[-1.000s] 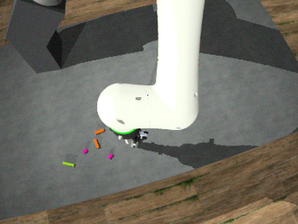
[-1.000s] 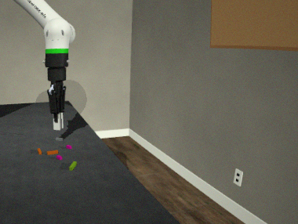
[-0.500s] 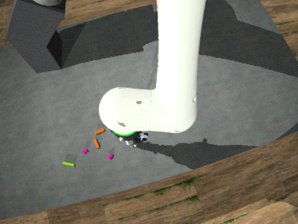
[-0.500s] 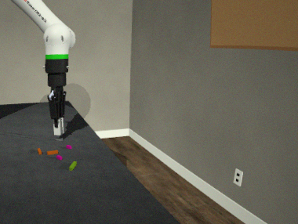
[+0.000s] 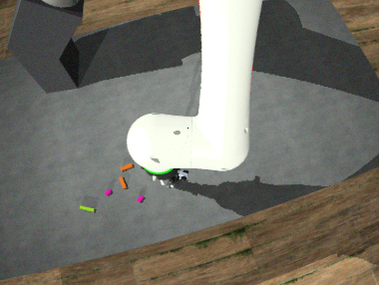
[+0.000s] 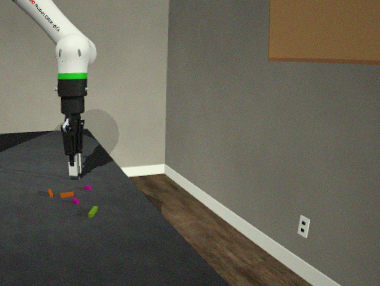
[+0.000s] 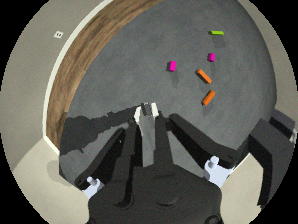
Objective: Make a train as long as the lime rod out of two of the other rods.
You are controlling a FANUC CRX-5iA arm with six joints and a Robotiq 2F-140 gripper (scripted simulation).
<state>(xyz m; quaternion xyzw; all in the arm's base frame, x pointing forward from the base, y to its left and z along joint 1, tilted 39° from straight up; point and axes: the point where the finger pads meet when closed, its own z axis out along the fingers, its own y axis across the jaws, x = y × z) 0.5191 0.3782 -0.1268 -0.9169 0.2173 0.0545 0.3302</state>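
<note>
Right now the grey rod is 50 mm below my hand. Also, from my hand: lime rod (40 mm ahead, 280 mm to the right, 50 mm below).
</note>
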